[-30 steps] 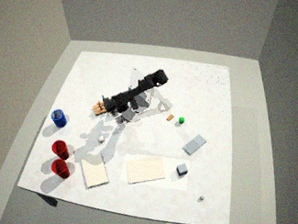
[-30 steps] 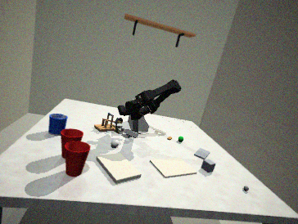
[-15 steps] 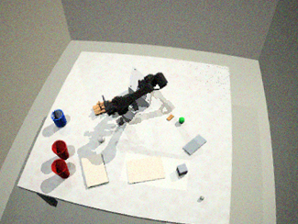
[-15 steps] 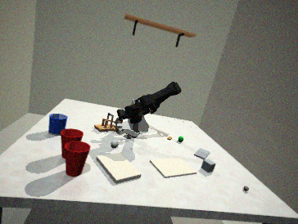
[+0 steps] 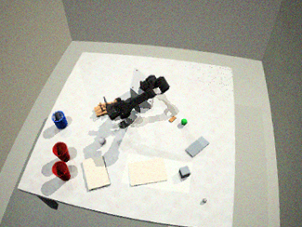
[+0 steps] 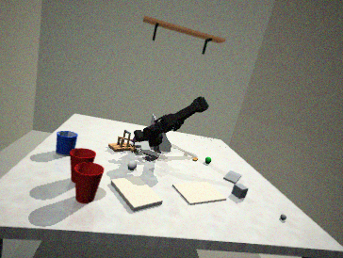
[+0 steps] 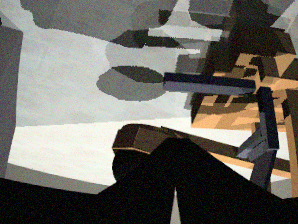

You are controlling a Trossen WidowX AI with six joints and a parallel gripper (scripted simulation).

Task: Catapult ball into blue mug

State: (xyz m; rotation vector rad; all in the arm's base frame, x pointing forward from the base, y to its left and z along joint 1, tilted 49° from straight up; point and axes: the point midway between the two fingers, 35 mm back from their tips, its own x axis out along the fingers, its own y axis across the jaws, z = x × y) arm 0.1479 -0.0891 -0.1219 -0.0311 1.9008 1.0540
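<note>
Right now the black ball is 50 mm behind my gripper tip and 10 mm to the right of it. The rest, counted from my gripper tip: orange block: 60 mm ahead, 360 mm to the left, 60 mm below; pale grey ball: 260 mm ahead, 80 mm to the right, 40 mm below; wooden catapult: 20 mm behind, 60 mm to the right, 10 mm below.
</note>
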